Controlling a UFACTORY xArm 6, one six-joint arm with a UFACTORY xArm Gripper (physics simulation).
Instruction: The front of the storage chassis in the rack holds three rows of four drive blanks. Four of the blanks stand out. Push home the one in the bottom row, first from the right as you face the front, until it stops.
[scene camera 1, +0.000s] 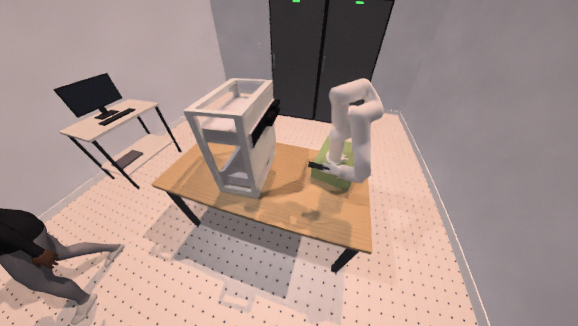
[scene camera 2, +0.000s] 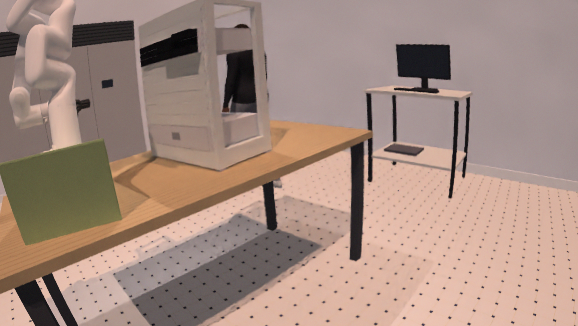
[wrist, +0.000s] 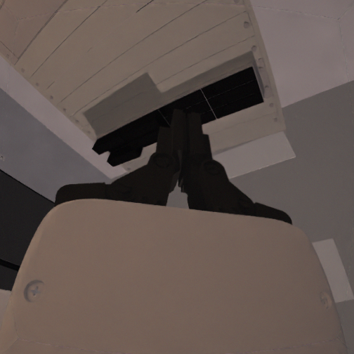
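Pixels of known places: gripper, fingertip midpoint: (scene camera 1: 308, 164) (scene camera 2: 89, 102); arm's base, origin of the base link: (scene camera 1: 334, 157) (scene camera 2: 69, 157).
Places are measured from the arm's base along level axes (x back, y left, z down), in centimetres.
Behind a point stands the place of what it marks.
Note:
The storage chassis (scene camera 1: 258, 133) {x -41.2, y 32.1, z -29.6 cm} (scene camera 2: 170, 47) {x -42.8, y 7.4, z -29.3 cm} (wrist: 235, 95) is a black band high in the front of the white rack (scene camera 1: 215, 114) {x -53.4, y 45.3, z -44.6 cm} (scene camera 2: 206, 100) {x -50.1, y -4.3, z -8.1 cm} (wrist: 200, 47). The wrist view shows the rack upside down. There, dark blanks (wrist: 125, 156) stand out at the chassis's left end, which is the right end as one faces the front. Their dark faces merge, so I cannot clearly separate the bottom-row right blank from its neighbours. My gripper (scene camera 1: 311, 164) {x -12.9, y 28.7, z -14.4 cm} (scene camera 2: 88, 103) {x -12.9, y 28.7, z -14.4 cm} (wrist: 181, 129) is shut and empty, apart from the rack front. In the wrist view its fingertips overlap the chassis's middle and hide part of it.
The rack stands on the wooden table (scene camera 1: 295, 200) {x -17.4, y 34.2, z 17.2 cm} (scene camera 2: 310, 140) {x -100.5, y -2.4, z 17.2 cm}. The arm's green base block (scene camera 1: 325, 177) {x -2.6, y 10.9, z 11.5 cm} (scene camera 2: 60, 192) {x 5.2, y -16.4, z 5.3 cm} is on the same table. A desk with a monitor (scene camera 1: 90, 100) (scene camera 2: 423, 62) stands apart. A person (scene camera 1: 25, 240) (scene camera 2: 242, 75) is beyond the table.

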